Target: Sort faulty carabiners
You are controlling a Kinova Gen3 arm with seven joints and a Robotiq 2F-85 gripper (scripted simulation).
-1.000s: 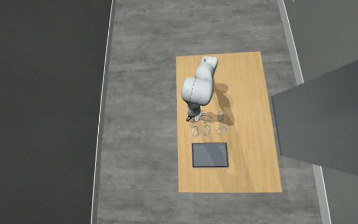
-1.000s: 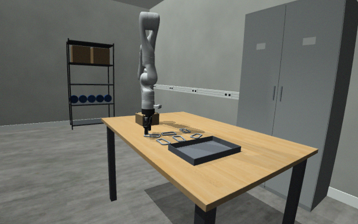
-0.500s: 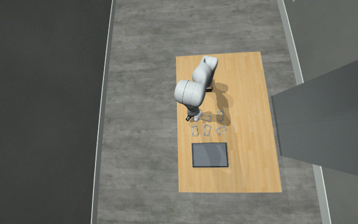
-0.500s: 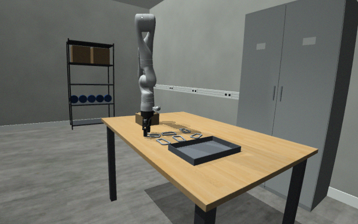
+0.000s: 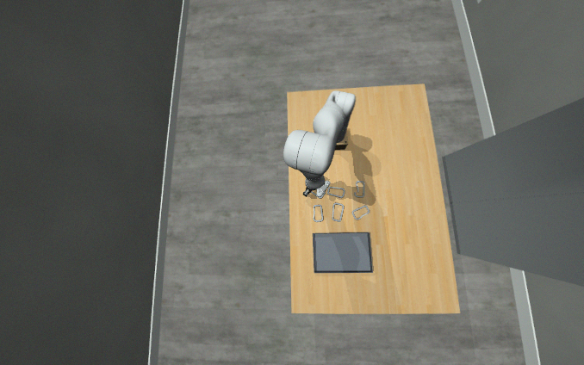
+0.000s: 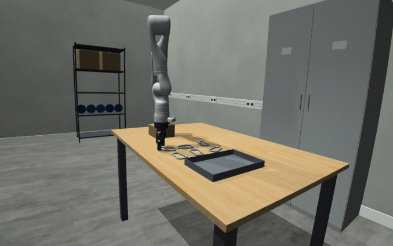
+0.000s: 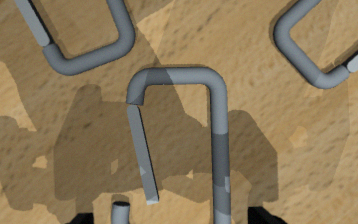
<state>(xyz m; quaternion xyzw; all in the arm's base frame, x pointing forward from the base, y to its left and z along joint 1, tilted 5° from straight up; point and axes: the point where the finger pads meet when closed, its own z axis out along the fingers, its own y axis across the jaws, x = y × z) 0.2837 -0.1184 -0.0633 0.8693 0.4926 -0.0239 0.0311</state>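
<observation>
Now: hand 34 cm short of the grey tray and 18 cm to the right of it.
</observation>
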